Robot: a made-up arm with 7 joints.
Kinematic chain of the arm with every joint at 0, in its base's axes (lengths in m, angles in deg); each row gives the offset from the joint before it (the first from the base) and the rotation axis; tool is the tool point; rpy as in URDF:
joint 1: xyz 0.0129 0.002 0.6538 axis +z
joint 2: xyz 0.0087 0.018 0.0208 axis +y
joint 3: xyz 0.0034 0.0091 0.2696 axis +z
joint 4: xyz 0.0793 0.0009 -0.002 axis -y
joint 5: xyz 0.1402 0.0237 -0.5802 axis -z
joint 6: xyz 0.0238 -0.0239 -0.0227 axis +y
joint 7: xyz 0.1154 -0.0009 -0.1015 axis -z
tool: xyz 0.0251 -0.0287 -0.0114 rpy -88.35 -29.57 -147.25
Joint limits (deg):
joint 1: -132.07..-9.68
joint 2: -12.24..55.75
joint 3: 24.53..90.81
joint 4: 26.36..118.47
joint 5: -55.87..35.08
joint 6: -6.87..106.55
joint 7: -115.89..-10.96
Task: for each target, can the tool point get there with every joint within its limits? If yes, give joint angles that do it. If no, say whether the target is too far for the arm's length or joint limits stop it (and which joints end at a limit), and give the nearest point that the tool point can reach.
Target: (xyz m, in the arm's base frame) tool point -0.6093 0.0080 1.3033
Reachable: no: joint limits stop it (at a limit: joint 1, joint 3, joint 4, joint 5, joint 6, joint 7) | nearest point -0.2428 -0.5116 1.5215 | short by 0.672 m
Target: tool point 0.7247 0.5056 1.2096
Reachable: yes | joints -34.53 3.40 75.69 93.70 27.65 23.45 -48.69
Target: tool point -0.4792 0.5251 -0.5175
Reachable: no: too far | nearest point 0.0143 0.3177 0.0746 | short by 0.798 m
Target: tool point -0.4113 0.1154 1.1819
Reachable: no: joint limits stop it (at a limit: joint 1, joint 2, joint 3, joint 4, joint 5, joint 6) | nearest point -0.2216 0.6427 1.4472 | short by 0.620 m
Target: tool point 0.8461 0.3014 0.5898
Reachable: yes | joints -32.18 14.49 52.71 56.36 8.41 23.96 -41.61
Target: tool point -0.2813 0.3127 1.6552
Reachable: no: joint limits stop it (at a limit: joint 1, joint 2, joint 3, joint 4, joint 6) | nearest point -0.1403 0.5983 1.5257 | short by 0.344 m
